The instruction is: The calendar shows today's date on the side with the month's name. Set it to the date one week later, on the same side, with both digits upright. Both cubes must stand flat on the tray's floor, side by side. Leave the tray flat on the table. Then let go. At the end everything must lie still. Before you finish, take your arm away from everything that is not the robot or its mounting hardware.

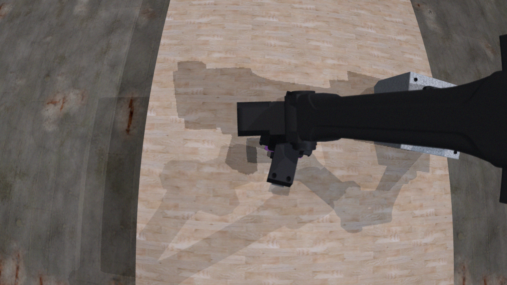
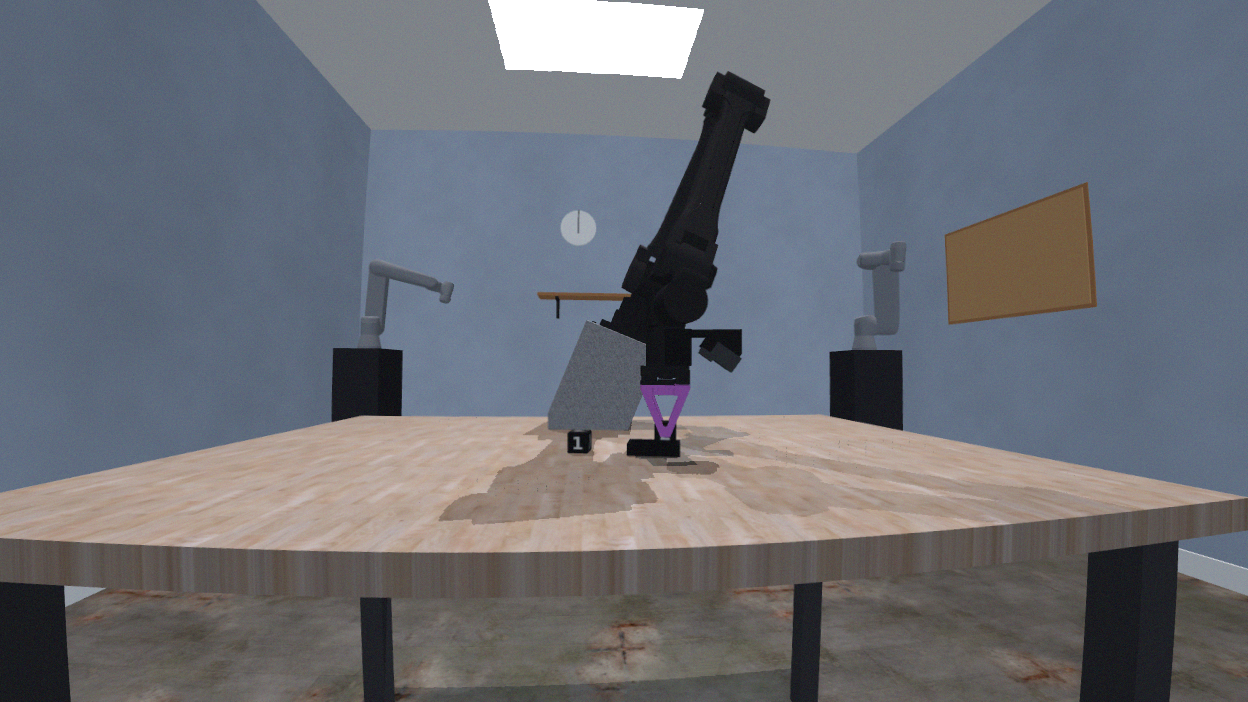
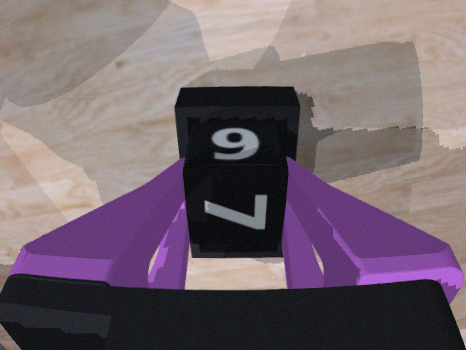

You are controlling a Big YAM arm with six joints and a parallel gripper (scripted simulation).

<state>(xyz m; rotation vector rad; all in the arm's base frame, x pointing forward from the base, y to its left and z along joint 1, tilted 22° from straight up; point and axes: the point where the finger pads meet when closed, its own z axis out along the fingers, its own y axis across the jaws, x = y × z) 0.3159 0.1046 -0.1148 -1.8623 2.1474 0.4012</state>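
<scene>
Right now my hand is 3 cm above the black tray and 2 cm to the left of it. Also, from my hand: black cube (right at my hand).
</scene>
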